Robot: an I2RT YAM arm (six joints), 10 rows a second.
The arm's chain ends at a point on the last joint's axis. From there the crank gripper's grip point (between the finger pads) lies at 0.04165 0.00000 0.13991 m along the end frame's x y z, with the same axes.
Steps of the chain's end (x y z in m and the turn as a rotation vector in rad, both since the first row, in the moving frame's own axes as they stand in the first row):
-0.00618, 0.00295, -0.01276, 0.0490, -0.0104, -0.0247
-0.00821, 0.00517, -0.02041, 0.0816, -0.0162, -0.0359
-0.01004, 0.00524, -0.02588, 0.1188, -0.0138, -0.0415
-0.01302, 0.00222, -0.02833, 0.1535, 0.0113, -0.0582
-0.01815, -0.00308, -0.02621, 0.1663, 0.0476, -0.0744
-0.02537, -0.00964, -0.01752, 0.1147, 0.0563, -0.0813
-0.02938, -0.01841, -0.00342, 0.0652, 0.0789, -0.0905
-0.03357, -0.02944, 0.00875, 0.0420, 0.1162, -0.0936
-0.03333, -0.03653, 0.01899, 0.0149, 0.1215, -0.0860
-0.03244, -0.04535, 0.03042, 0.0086, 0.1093, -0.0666
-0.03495, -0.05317, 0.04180, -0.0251, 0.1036, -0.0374
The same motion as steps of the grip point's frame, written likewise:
-0.00773, -0.00492, -0.01253, 0.0490, -0.0104, -0.0247
-0.01071, -0.00771, -0.02028, 0.0816, -0.0162, -0.0359
-0.01235, -0.01305, -0.02641, 0.1188, -0.0138, -0.0415
-0.01214, -0.02158, -0.03064, 0.1535, 0.0113, -0.0582
-0.01255, -0.02937, -0.03052, 0.1663, 0.0476, -0.0744
-0.01838, -0.02918, -0.02119, 0.1147, 0.0563, -0.0813
-0.01909, -0.03165, -0.00755, 0.0652, 0.0789, -0.0905
-0.01811, -0.03983, 0.00278, 0.0420, 0.1162, -0.0936
-0.01694, -0.04287, 0.01288, 0.0149, 0.1215, -0.0860
-0.01757, -0.04981, 0.02503, 0.0086, 0.1093, -0.0666
-0.02067, -0.05154, 0.03672, -0.0251, 0.1036, -0.0374

